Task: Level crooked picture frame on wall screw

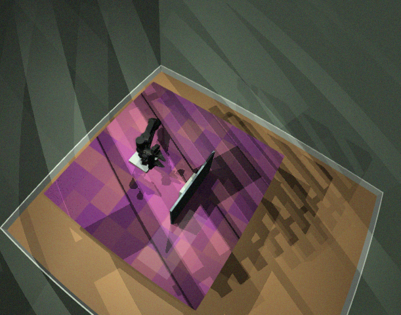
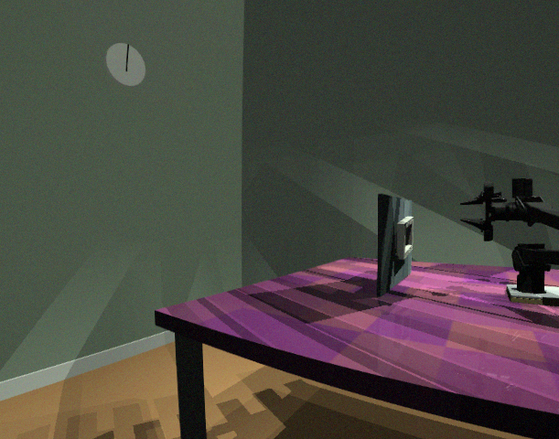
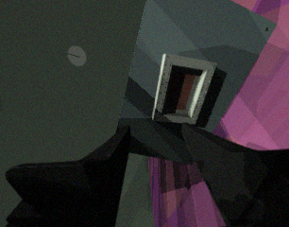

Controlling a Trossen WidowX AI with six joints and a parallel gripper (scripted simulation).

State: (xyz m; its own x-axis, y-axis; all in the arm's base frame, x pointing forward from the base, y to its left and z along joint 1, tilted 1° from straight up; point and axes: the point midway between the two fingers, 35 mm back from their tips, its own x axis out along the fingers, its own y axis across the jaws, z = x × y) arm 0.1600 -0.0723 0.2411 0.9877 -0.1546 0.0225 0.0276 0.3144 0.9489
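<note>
The picture frame is 190 mm ahead of my gripper tip, 50 mm to the right of it and 90 mm below it. The rest, counted from my gripper tip: wall panel (200 mm ahead, 30 mm to the right, 100 mm below).
</note>
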